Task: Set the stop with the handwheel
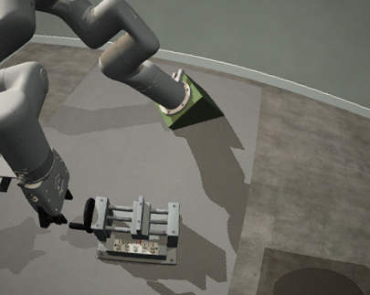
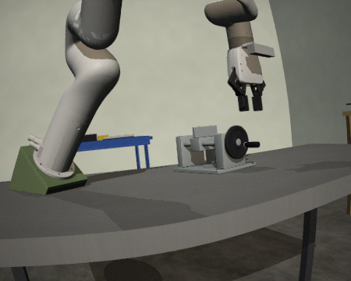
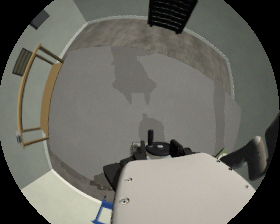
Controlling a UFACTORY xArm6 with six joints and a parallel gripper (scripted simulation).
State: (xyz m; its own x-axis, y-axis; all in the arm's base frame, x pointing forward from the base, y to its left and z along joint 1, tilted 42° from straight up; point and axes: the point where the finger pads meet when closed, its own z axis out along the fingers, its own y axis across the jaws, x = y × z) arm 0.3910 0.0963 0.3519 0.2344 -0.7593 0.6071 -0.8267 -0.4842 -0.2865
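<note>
My hand is 100 mm above the black handwheel, 20 mm to the right of it and 10 mm past it. Round my hand: movable stop 150 mm to the left, 80 mm below, 60 mm behind.
</note>
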